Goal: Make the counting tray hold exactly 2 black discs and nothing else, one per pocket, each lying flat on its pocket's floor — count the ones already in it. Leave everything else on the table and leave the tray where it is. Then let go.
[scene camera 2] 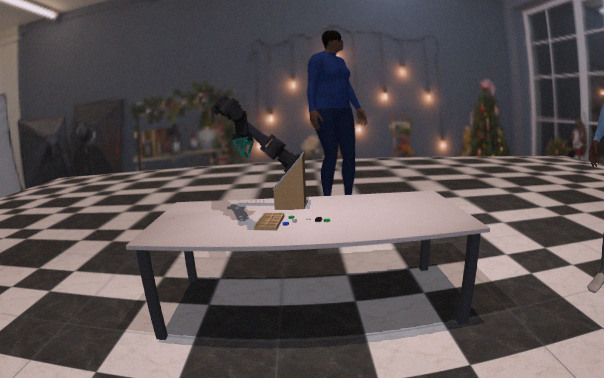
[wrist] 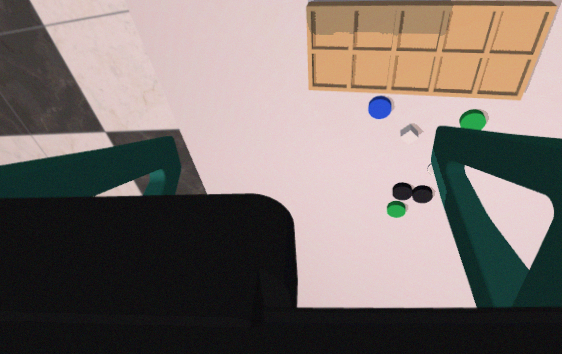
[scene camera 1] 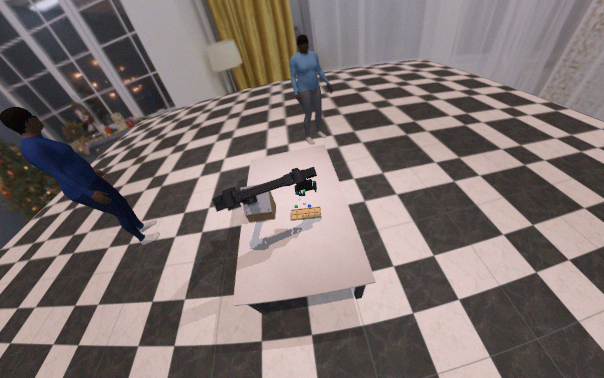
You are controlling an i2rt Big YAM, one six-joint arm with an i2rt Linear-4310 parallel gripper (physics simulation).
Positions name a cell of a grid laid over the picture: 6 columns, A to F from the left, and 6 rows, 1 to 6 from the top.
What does my gripper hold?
Nothing.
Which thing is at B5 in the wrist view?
My gripper.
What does the wooden counting tray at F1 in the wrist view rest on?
The table.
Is my gripper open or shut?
Open.
